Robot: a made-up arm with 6 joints.
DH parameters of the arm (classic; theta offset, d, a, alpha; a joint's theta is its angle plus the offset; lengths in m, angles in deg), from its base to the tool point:
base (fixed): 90 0.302 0.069 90
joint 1: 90 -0.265 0.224 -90
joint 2: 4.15 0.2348 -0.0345 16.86
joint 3: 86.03 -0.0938 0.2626 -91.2
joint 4: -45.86 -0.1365 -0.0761 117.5
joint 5: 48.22 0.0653 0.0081 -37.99
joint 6: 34.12 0 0.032 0
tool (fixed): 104.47 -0.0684 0 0
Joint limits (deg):
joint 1: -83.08..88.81
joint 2: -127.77..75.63
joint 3: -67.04..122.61
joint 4: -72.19..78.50
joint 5: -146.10..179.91
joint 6: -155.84..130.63
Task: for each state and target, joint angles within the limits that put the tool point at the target. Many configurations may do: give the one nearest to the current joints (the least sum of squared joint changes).
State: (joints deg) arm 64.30 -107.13 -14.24 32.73 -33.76 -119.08
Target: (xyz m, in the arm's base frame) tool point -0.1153 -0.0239 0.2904
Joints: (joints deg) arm 36.76 -124.38 -62.49 24.06 -59.56 -131.44
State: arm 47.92 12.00 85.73 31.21 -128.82 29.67
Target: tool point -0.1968 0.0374 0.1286
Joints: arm 64.79 45.35 101.30 46.03 -122.90 28.24
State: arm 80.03 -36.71 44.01 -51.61 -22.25 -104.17
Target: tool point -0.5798 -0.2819 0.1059
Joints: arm 85.71 -31.33 41.48 -47.67 -8.53 -98.87
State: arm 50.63 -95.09 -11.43 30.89 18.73 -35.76
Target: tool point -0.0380 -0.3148 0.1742
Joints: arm 77.19 -110.80 -20.24 33.44 13.98 -40.09
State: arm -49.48 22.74 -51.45 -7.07 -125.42 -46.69
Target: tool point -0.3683 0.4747 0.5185
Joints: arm -66.79 16.42 -53.64 -16.90 -120.59 -45.60
